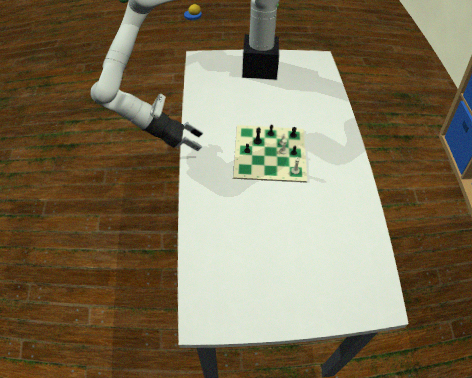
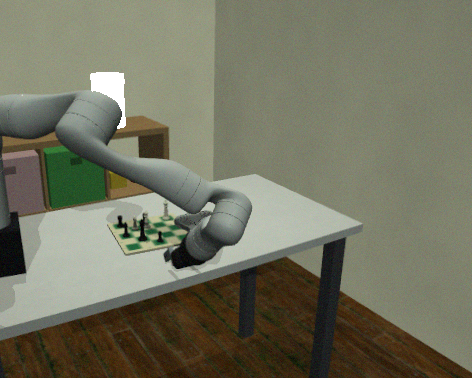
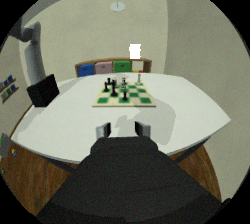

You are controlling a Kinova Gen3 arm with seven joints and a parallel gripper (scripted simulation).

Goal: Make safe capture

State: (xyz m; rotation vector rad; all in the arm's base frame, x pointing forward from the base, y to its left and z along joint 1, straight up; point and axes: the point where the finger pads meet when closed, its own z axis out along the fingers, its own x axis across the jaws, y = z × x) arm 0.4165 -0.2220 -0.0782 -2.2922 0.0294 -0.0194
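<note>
Now: the tall black piece 19 cm to the left of my hand, 2 cm behind it and 1 cm below it. From my hand the other things lie so: tall white piece 30 cm to the left, 10 cm ahead, 1 cm below; green-and-cream chessboard 23 cm to the left, 4 cm below, 2 cm ahead.
</note>
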